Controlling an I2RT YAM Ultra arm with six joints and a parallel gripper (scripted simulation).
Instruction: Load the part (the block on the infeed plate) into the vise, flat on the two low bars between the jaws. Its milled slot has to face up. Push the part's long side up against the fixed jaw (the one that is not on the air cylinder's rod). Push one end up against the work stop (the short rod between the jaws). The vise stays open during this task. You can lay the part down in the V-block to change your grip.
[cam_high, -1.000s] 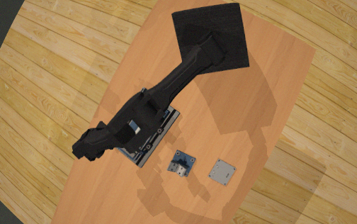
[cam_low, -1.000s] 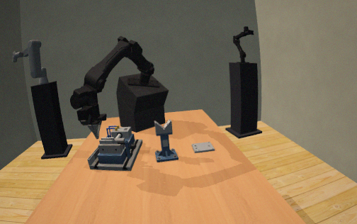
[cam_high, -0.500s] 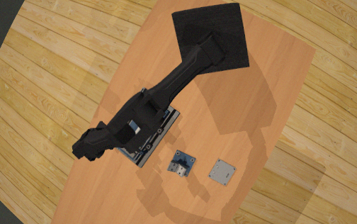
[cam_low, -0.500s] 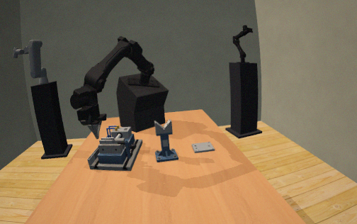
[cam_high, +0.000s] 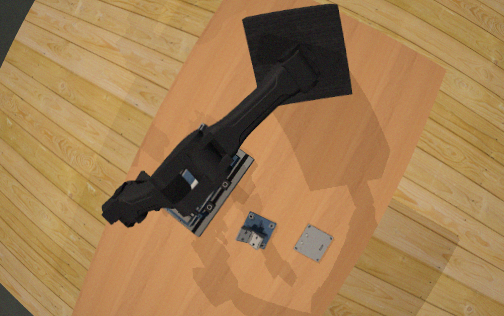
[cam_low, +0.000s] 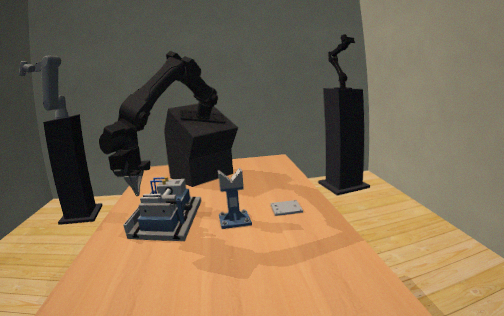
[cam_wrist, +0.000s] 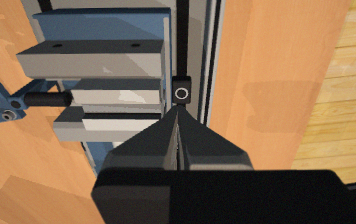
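Now: the part 1 cm ahead of my hand, 4 cm to the left of it and 2 cm below it. Also, from my hand: black rod 3 cm ahead, 11 cm to the left, 3 cm below; then moving jaw 2 cm behind, 7 cm to the left, 4 cm below; then fixed jaw 4 cm ahead, 5 cm to the left, 4 cm below.
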